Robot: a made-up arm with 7 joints. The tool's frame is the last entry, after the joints. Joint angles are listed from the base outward. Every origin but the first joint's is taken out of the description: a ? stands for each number. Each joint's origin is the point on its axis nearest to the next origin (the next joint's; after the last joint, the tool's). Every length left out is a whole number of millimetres.
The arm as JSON. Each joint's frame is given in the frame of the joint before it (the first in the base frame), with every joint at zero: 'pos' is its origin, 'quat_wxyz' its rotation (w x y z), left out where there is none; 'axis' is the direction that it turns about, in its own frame. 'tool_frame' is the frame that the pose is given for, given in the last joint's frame.
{
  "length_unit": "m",
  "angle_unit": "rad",
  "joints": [
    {
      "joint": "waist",
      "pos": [
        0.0,
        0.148,
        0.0
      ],
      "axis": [
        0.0,
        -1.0,
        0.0
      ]
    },
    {
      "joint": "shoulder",
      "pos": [
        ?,
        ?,
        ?
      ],
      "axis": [
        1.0,
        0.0,
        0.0
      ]
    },
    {
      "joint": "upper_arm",
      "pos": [
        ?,
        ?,
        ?
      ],
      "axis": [
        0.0,
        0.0,
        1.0
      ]
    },
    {
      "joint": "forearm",
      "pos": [
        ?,
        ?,
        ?
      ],
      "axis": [
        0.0,
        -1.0,
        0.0
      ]
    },
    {
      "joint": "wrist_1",
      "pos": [
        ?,
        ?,
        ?
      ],
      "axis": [
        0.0,
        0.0,
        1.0
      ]
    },
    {
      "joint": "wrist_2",
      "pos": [
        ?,
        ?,
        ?
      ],
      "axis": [
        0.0,
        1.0,
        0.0
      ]
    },
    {
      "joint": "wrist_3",
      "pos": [
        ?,
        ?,
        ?
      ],
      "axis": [
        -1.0,
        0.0,
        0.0
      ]
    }
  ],
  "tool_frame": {
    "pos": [
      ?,
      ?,
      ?
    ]
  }
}
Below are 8 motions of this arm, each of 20 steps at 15 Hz.
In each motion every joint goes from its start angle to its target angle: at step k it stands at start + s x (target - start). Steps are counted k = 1, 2, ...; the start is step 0. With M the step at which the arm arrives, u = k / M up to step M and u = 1 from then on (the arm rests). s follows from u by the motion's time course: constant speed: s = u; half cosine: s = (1 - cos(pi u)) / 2; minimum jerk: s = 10 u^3 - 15 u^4 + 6 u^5.
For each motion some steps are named. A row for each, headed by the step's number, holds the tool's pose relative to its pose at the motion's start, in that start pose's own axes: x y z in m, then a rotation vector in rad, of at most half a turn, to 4 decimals.
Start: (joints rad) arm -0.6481 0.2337 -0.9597 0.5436 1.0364 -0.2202 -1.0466
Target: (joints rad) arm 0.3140 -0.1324 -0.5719 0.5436 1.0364 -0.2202 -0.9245
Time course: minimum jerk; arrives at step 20
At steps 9, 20:
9: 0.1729 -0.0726 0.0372 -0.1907 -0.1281 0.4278
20: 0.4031 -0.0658 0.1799 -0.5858 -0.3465 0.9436

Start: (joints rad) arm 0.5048 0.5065 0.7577 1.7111 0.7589 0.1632 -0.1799
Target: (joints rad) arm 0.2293 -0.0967 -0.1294 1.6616 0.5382 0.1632 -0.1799
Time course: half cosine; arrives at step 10
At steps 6, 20:
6: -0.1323 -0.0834 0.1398 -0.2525 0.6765 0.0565
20: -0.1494 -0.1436 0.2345 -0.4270 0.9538 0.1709

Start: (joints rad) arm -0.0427 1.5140 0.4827 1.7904 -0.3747 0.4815 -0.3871
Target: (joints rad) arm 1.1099 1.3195 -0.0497 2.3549 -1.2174 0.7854 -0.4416
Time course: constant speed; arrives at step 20
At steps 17, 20:
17: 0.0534 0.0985 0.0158 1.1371 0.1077 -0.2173
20: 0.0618 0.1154 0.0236 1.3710 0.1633 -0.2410

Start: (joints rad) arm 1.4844 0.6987 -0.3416 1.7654 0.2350 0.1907 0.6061
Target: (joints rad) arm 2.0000 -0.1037 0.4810 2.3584 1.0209 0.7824 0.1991
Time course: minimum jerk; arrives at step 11
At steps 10, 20:
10: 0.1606 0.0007 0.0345 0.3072 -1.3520 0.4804
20: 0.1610 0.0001 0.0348 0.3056 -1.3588 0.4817

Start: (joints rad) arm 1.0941 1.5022 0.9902 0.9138 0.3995 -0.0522 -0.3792
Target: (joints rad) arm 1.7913 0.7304 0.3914 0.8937 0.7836 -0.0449 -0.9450
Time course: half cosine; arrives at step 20
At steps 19, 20:
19: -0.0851 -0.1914 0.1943 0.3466 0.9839 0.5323
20: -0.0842 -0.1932 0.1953 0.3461 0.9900 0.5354

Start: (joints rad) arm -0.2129 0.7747 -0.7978 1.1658 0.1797 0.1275 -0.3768
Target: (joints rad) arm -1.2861 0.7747 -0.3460 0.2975 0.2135 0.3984 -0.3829
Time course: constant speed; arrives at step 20
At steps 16, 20:
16: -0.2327 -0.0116 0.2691 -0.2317 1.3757 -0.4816
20: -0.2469 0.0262 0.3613 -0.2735 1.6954 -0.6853

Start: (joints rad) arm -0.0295 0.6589 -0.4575 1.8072 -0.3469 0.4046 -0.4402
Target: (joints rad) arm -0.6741 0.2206 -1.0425 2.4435 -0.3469 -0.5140 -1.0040
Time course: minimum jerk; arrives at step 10
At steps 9, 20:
9: 0.1601 0.0060 0.2041 0.2866 -0.2401 1.7394
20: 0.1612 0.0073 0.2049 0.2956 -0.2338 1.7554

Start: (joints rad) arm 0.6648 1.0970 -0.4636 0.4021 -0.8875 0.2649 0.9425
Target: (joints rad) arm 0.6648 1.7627 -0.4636 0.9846 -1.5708 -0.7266 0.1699
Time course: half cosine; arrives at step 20
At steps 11, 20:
11: -0.1159 0.0402 0.0823 0.6984 0.1094 -0.6974
20: -0.1802 0.0398 0.1597 0.8404 0.1496 -1.2759

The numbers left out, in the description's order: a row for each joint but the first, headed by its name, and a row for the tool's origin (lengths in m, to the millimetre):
shoulder: 0.0 0.0 0.0
upper_arm: 0.0 0.0 -0.265
forearm: 0.0 0.0 0.0
wrist_1: 0.0 0.0 -0.192
wrist_2: 0.0 0.0 0.0
wrist_3: 0.0 0.0 0.0
tool: 0.0 0.0 0.0

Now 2 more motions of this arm.
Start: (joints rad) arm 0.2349 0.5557 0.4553 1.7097 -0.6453 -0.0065 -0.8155
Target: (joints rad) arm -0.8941 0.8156 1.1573 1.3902 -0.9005 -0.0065 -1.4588
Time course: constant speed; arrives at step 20
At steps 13, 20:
13: -0.1178 0.1435 0.0075 0.0097 -0.3458 -0.6851
20: -0.1419 0.2122 -0.0403 0.0108 -0.7109 -0.8733

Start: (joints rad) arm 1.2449 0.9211 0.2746 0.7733 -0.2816 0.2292 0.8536
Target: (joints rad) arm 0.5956 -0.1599 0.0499 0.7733 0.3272 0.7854 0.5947
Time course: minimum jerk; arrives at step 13
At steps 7, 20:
7: -0.0901 -0.2875 -0.0759 -0.6624 0.3458 0.5874
20: -0.1135 -0.5000 0.0095 -1.1319 0.7783 1.0479

